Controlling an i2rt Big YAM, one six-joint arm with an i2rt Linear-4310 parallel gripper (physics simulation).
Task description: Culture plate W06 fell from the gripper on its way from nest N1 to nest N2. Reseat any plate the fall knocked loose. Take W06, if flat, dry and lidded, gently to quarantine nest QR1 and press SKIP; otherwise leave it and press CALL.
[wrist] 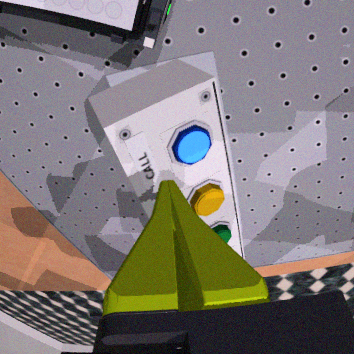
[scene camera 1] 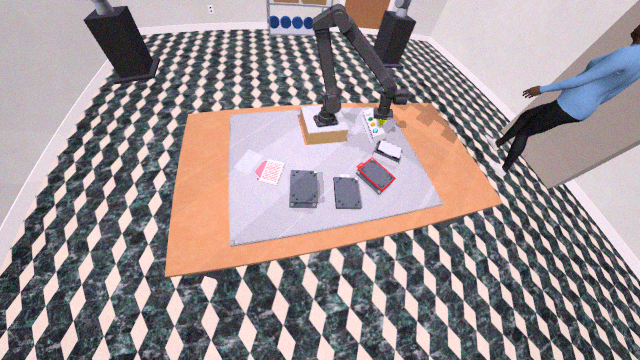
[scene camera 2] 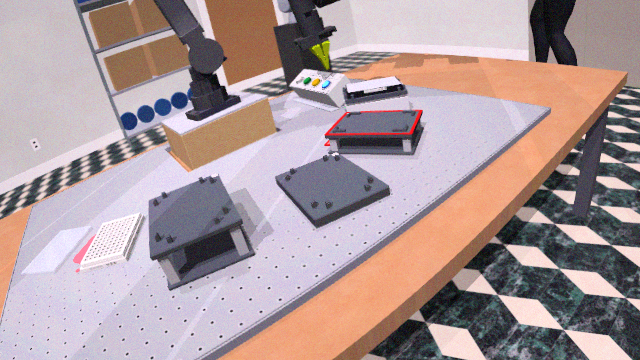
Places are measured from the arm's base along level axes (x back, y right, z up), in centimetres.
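Pixels of known places: gripper, between the fingertips: (wrist: 166,188) (scene camera 1: 379,126) (scene camera 2: 327,69); arm's base, origin of its link: (scene camera 1: 325,121) (scene camera 2: 213,110).
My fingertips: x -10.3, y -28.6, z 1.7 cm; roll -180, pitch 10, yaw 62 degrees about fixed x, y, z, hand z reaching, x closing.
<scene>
Ahead of a thing's pixels: the offset from my fingertips to its top centre. "pt": to the spot under its first point.
My gripper (scene camera 1: 382,121) (scene camera 2: 328,68) (wrist: 166,188) is shut and empty, fingertips pointing down over the button box {dx +7.7, dy -2.5, dz -2.0 cm} (scene camera 1: 370,125) (scene camera 2: 334,89) (wrist: 160,100). In the wrist view the tips overlap the box beside the CALL label; contact cannot be told. The blue button {dx +0.6, dy +0.8, dz -3.2 cm} (scene camera 2: 326,84) (wrist: 192,145) is beside CALL, then the yellow button {dx +5.6, dy +0.1, dz -2.9 cm} (scene camera 2: 316,82) (wrist: 208,199) and the green button {dx +10.5, dy -0.8, dz -2.9 cm} (scene camera 2: 307,80) (wrist: 222,234). The SKIP label is hidden. A white well plate {dx -11.0, dy +62.0, dz -9.0 cm} (scene camera 1: 272,172) (scene camera 2: 114,240) lies unlidded on the mat, beside a pink spill {pt dx -10.3, dy +66.1, dz -8.9 cm} (scene camera 1: 261,170) (scene camera 2: 84,251) and a loose clear lid {dx -2.3, dy +72.2, dz -9.6 cm} (scene camera 1: 248,161) (scene camera 2: 57,250).
A tall dark nest {dx -24.7, dy +50.3, dz -3.5 cm} (scene camera 1: 303,187) (scene camera 2: 192,215), a low dark nest {dx -30.4, dy +30.3, dz -7.8 cm} (scene camera 1: 347,192) (scene camera 2: 332,186) and a red-rimmed nest {dx -25.5, dy +12.5, dz -5.8 cm} (scene camera 1: 376,174) (scene camera 2: 377,123) stand on the mat. A white-topped dark unit {dx -13.9, dy -0.8, dz -3.5 cm} (scene camera 1: 389,149) (scene camera 2: 375,87) (wrist: 75,10) is near the button box. A person (scene camera 1: 585,90) stands right of the table.
</scene>
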